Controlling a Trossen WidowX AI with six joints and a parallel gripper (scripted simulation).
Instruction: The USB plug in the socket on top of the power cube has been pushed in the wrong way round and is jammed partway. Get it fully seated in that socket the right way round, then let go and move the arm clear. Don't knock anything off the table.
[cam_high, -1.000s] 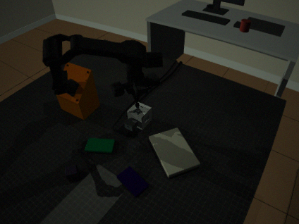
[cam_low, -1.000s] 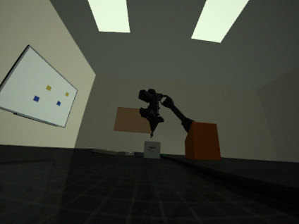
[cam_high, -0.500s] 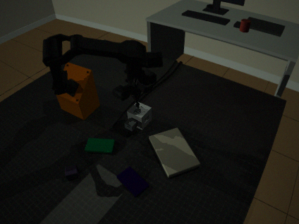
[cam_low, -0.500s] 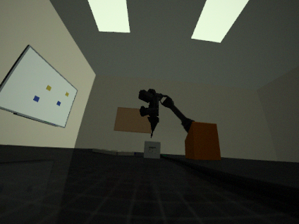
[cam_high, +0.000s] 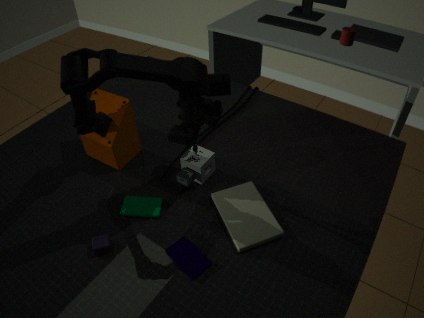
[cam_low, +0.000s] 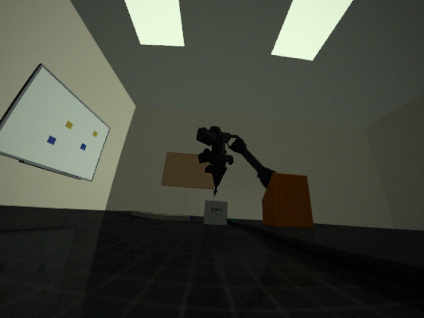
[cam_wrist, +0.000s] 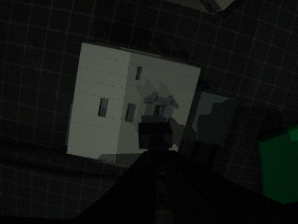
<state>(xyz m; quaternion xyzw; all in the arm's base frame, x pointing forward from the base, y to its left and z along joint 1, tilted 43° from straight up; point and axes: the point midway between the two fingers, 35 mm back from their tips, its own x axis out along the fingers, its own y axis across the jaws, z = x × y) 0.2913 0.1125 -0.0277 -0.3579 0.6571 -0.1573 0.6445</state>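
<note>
My gripper tip is 1 cm above the USB plug. Round my gripper tip: beige book (21 cm ahead, 13 cm below, 5 cm to the right); then dark blue card (24 cm to the right, 16 cm ahead, 13 cm below); then green card (20 cm to the right, 13 cm below, 5 cm behind).
</note>
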